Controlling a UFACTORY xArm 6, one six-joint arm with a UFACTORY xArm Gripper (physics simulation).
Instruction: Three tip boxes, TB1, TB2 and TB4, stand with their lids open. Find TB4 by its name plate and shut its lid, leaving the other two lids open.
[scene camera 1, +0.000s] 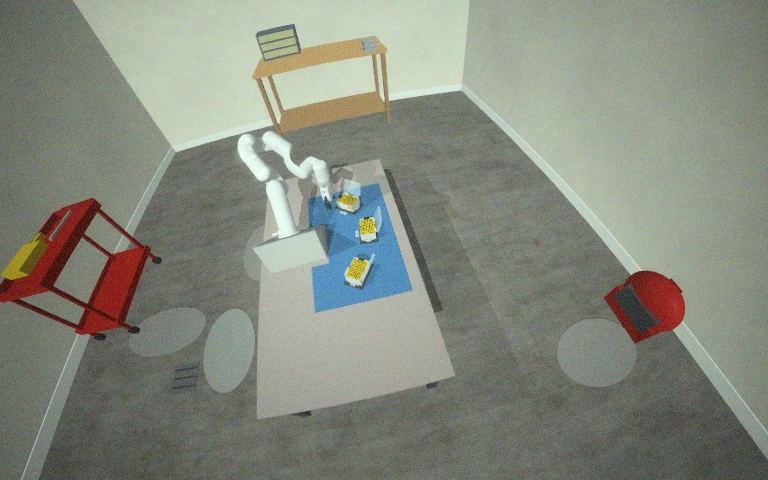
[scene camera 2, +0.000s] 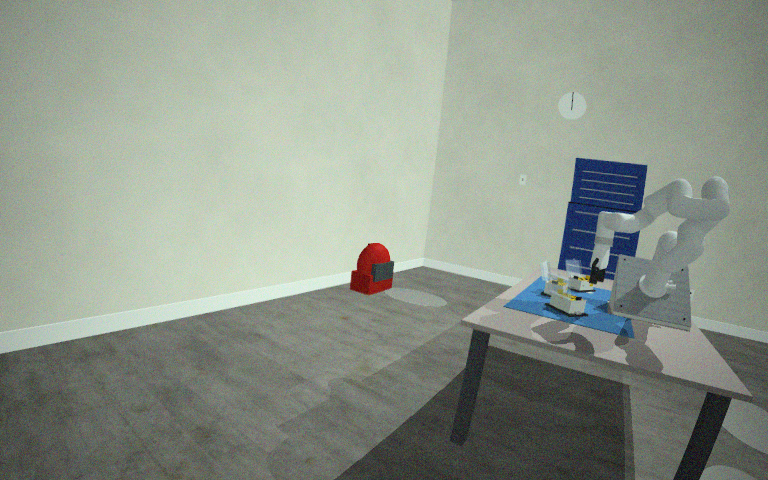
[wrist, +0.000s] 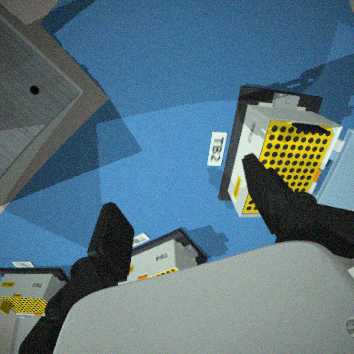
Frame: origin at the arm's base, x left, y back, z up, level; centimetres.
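Where they show: gripper, fingertip midpoint: (scene camera 1: 331, 203) (scene camera 2: 596, 282) (wrist: 181, 195); arm's base, link origin: (scene camera 1: 289, 235) (scene camera 2: 652, 286).
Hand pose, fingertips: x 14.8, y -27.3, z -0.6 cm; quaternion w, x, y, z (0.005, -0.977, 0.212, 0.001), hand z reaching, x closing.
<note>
Each offset is from my fingertips to the centre of the thing. "spot": to the spot under its first point. Level surfaces: height alone.
My gripper (scene camera 1: 326, 204) (scene camera 2: 596, 277) (wrist: 181, 195) is open and empty. It is above the blue mat, on the robot's side of TB2. TB2 @(dx +5.7, dy -9.8, dz -9.3 cm) (scene camera 1: 347, 202) (scene camera 2: 568, 304) (wrist: 241, 172) has a readable plate @(spot: dx +2.1, dy -5.8, dz -12.4 cm) (wrist: 217, 149) and a clear raised lid @(spot: dx +11.4, dy -16.1, dz -2.5 cm) (scene camera 1: 352, 187) (wrist: 341, 172); one finger overlaps the box in the wrist view. TB4 (scene camera 1: 367, 229) (wrist: 159, 260) is the middle box, its lid @(spot: dx -19.5, dy -22.8, dz -4.0 cm) (scene camera 1: 378, 218) upright; the wrist view cuts it off, and its front marking is small but looks like TB4. TB1 @(dx -44.5, dy -1.0, dz -9.3 cm) (scene camera 1: 357, 272) (scene camera 2: 580, 284) (wrist: 37, 285) stands farthest from the gripper, lid @(spot: dx -50.5, dy -8.6, dz +1.7 cm) (scene camera 1: 370, 263) open.
The arm's grey base block (scene camera 1: 291, 249) (scene camera 2: 651, 294) (wrist: 30, 100) stands beside the blue mat @(dz -12.6 cm) (scene camera 1: 328, 297) (scene camera 2: 608, 325). The boxes stand close together on this mat. The table @(dz -12.9 cm) (scene camera 1: 351, 356) (scene camera 2: 702, 362) carries it all. A red cart (scene camera 1: 90, 204) and a wooden bench (scene camera 1: 322, 55) stand away from the table.
</note>
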